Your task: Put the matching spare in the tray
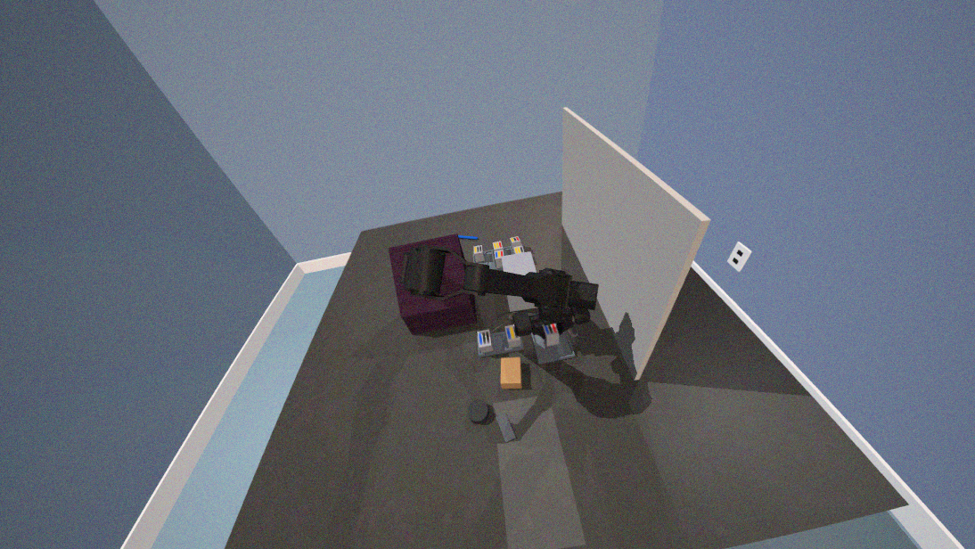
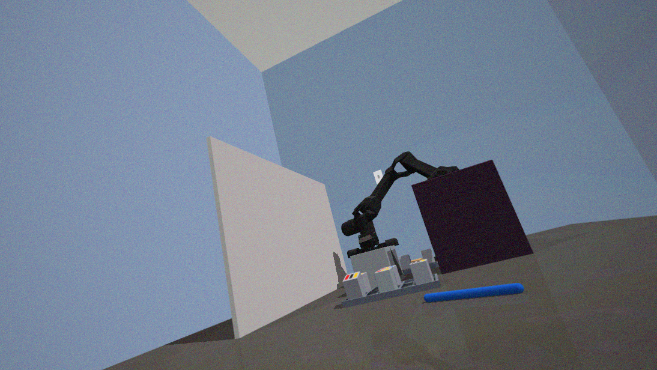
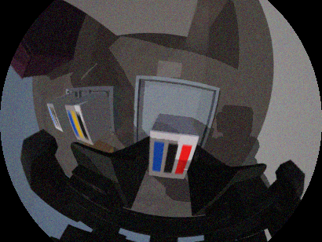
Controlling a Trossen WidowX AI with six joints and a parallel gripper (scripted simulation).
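My gripper tip is now 20 mm below the grey spare block. Also, from my gripper tip: grey tray 20 mm below; then orange block 120 mm behind, 80 mm to the right, 10 mm below; then mounted unit 220 mm to the left, 40 mm behind, 30 mm above.
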